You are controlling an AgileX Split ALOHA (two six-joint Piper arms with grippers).
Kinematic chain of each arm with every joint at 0, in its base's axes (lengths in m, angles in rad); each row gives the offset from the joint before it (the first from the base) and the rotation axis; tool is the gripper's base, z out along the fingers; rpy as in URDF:
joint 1: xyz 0 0 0.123 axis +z
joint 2: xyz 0 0 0 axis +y
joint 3: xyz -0.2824 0 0.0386 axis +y
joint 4: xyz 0.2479 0 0.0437 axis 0.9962 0 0.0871
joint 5: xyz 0 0 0 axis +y
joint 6: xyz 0.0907 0 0.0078 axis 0.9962 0 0.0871
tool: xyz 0 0 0 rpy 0 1.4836 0
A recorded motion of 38 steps. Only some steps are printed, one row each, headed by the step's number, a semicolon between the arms.
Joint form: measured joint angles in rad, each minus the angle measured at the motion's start. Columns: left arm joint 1, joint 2, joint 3, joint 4, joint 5, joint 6; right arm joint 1, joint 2, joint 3, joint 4, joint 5, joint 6.
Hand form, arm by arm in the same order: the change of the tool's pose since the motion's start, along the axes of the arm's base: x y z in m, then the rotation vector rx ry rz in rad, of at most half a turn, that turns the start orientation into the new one. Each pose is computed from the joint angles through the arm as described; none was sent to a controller.
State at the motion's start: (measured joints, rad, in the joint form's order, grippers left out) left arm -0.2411 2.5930 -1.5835 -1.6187 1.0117 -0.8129; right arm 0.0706 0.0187 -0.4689 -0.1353 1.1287 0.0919
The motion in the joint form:
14: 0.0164 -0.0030 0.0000 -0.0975 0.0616 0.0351; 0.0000 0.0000 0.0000 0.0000 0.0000 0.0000
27: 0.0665 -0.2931 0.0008 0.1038 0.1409 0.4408; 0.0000 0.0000 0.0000 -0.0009 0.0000 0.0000
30: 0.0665 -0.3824 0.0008 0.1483 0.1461 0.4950; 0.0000 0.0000 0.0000 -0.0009 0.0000 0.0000
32: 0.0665 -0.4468 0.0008 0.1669 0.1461 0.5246; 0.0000 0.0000 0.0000 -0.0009 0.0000 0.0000
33: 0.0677 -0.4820 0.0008 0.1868 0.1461 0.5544; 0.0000 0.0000 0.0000 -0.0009 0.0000 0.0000
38: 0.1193 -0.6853 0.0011 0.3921 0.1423 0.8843; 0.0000 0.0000 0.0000 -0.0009 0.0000 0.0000
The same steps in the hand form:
14: 0.0061 0.0043 0.0100 -0.1012 -0.0162 0.0445; 0.0000 0.0000 0.0000 0.0000 0.0000 0.0000
27: 0.0078 0.0236 0.1379 -0.0188 -0.6891 -0.2573; 0.0000 -0.0001 0.0000 -0.0008 -0.0001 -0.0005
30: 0.0012 0.0249 0.1758 0.0091 -0.8301 -0.3121; 0.0000 -0.0001 0.0000 -0.0008 -0.0001 -0.0005
32: -0.0047 0.0261 0.2034 0.0251 -0.9228 -0.3338; 0.0000 -0.0001 0.0000 -0.0008 -0.0001 -0.0005
33: -0.0087 0.0275 0.2176 0.0435 -0.9861 -0.3569; 0.0000 -0.0001 0.0000 -0.0008 -0.0001 -0.0005
38: -0.0351 0.0579 0.2884 0.2881 -1.4773 -0.5884; 0.0000 -0.0001 0.0000 -0.0008 -0.0001 -0.0005

